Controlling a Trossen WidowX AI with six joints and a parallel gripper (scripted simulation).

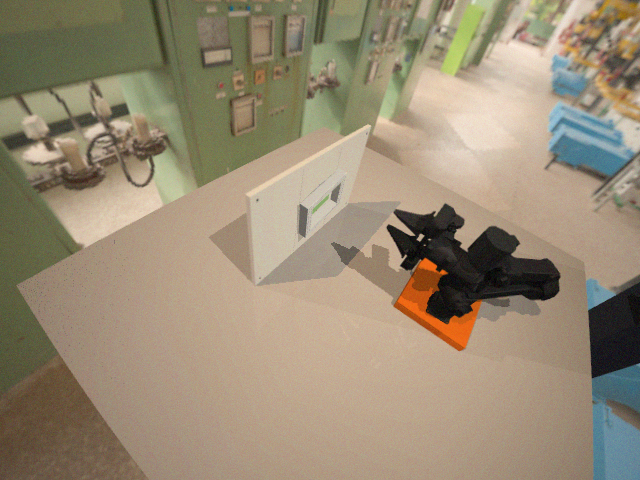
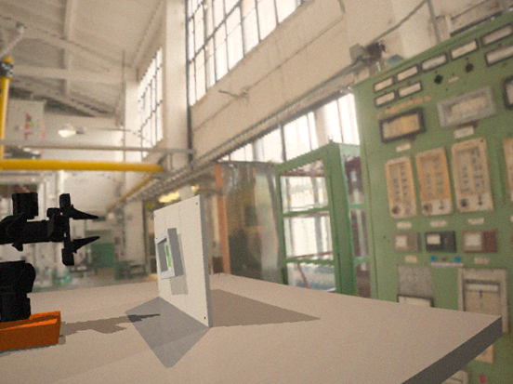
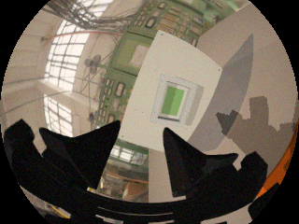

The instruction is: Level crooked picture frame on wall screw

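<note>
Now: gripper tip 190 mm short of the picture frame, 90 mm above it and 40 mm to the left of it. The rest, counted from my gripper tip: grey wall board (200 mm ahead, 100 mm below, 40 mm to the right).
</note>
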